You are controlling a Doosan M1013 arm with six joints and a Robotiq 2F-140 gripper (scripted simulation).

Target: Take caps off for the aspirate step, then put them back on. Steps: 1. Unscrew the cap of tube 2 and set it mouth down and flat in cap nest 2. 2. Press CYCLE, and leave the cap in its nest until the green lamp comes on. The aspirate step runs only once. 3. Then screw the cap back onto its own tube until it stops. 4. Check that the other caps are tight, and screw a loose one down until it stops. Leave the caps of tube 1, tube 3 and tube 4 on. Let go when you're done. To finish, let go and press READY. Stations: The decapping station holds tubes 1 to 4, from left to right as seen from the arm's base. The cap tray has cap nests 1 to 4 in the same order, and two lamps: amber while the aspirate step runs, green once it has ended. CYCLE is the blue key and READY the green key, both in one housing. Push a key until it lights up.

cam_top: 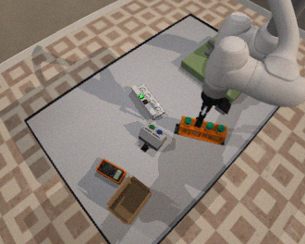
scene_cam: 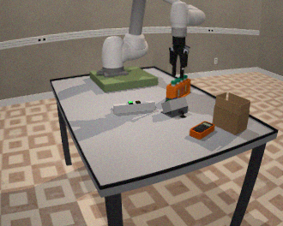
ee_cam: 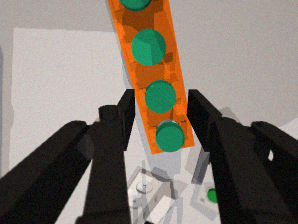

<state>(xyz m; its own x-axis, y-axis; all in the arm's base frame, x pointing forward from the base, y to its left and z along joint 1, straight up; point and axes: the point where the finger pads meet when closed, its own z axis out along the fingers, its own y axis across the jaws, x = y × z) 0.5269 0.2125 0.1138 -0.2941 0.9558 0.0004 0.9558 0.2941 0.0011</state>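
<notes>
The green key lies 160 mm to the right of my hand, 150 mm ahead of it and 100 mm below it. Round my hand: blue key 150 mm ahead, 110 mm to the right, 100 mm below; then orange multimeter 430 mm ahead, 150 mm below, 140 mm to the right; then grey key housing 170 mm ahead, 130 mm to the right, 110 mm below.
</notes>
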